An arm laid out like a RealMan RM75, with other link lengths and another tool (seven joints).
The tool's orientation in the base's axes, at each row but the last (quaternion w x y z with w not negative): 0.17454, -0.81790, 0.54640, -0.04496; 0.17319, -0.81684, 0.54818, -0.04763; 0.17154, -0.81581, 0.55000, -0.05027; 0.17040, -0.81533, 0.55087, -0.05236
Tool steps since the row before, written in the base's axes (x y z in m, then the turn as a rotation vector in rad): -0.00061, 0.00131, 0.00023, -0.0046, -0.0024, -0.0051; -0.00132, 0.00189, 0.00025, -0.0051, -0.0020, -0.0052; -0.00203, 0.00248, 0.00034, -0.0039, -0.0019, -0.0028; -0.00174, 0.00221, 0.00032, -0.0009, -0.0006, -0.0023
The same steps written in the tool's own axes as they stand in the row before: -0.00146, 0.00001, -0.00007, 0.0009, 0.0066, 0.0030; -0.00227, 0.00044, -0.00015, 0.0004, 0.0069, 0.0030; -0.00310, 0.00084, -0.00031, 0.0005, 0.0050, 0.0011; -0.00273, 0.00068, -0.00029, 0.0004, 0.0018, 0.0018
